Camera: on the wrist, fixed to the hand. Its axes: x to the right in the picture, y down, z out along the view.
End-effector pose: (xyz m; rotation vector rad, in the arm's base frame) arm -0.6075 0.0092 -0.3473 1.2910 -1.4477 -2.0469
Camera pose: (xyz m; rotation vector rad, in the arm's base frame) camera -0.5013 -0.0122 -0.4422 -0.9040 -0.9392 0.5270
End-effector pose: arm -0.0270 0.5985 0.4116 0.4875 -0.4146 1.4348
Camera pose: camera 0.0684 0.6529 0.3185 0.5898 0.2488 -1.6451
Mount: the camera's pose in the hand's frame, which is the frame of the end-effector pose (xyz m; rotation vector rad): 0.0034 -0.0976 -0.1058 -0.0649 -0.4005 -3.0740
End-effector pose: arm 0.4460 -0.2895 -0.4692 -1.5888 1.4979 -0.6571
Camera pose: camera 0.4111 -0.3216 -0.3332 1.8216 1.8684 0.9145
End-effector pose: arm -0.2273 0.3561 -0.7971 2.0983 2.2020 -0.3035
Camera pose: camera -0.3167 0.3768 -0.6862 -2.2262 2.1577 -0.3670
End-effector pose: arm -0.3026 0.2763 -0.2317 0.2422 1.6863 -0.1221
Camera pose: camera -0.4277 0.2051 -0.2271 -2.2915 0.1136 -1.9711
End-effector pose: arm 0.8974 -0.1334 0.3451 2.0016 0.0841 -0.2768
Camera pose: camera 0.8995 0.0038 0.3015 0.1310 -2.2883 1.9004
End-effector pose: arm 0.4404 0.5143 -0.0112 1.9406 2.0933 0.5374
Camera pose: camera 0.3080 0.5014 0.0438 -1.7987 1.7417 -0.4910
